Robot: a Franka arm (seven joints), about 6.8 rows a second.
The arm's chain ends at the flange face. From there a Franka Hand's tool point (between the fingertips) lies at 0.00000 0.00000 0.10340 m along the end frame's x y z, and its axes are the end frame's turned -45 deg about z.
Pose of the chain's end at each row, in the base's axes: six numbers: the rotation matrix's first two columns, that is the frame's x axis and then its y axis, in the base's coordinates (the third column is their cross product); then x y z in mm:
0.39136 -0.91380 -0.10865 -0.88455 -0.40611 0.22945 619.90 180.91 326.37
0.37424 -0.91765 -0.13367 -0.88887 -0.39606 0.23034 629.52 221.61 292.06
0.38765 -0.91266 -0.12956 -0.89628 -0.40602 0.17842 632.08 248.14 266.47
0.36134 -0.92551 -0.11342 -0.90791 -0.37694 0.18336 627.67 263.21 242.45
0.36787 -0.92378 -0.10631 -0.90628 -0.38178 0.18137 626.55 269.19 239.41
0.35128 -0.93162 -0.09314 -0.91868 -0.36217 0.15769 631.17 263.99 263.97
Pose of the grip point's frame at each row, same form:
0.90220 -0.35899 -0.23907 -0.34874 -0.93332 0.08542 593.66 181.56 226.36
0.89315 -0.36882 -0.25739 -0.36390 -0.92893 0.06836 602.19 224.98 192.39
0.90788 -0.35825 -0.21777 -0.35966 -0.93245 0.03455 609.80 253.00 165.61
0.89750 -0.38790 -0.20986 -0.38648 -0.92097 0.04946 605.70 267.01 141.48
0.90096 -0.38325 -0.20342 -0.38071 -0.92317 0.05308 605.03 272.25 138.32
0.89800 -0.40266 -0.17736 -0.40121 -0.91485 0.04564 612.49 267.11 162.32

